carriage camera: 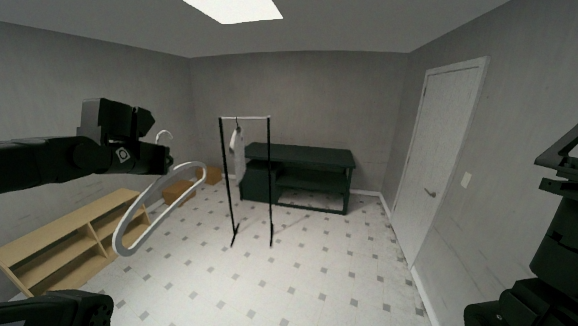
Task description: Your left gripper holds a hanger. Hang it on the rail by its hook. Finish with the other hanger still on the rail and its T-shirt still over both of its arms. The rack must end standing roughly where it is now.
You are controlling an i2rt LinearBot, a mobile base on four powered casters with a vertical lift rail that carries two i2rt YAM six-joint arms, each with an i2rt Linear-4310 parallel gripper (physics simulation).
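A white hanger (118, 239) hangs tilted at the left, its curved hook above my left gripper and its closed loop below. My left gripper (169, 161) is shut on the hanger near the base of its hook; the fingers hide that part. The black rack (270, 175) stands upright farther off, left of the picture's middle, with a white rail (254, 118) on top. A white T-shirt (239, 155) hangs there on the other hanger (237, 121), whose dark hook is over the rail; its arms are hidden by the cloth. My right gripper (541, 172) is open at the right edge, away from the rack.
A dark green workbench (310, 151) stands behind and right of the rack. A low wooden shelf unit (55, 223) stands along the left wall, with brown boxes (179, 192) (210, 175) beyond it. A white door (442, 145) is in the right wall.
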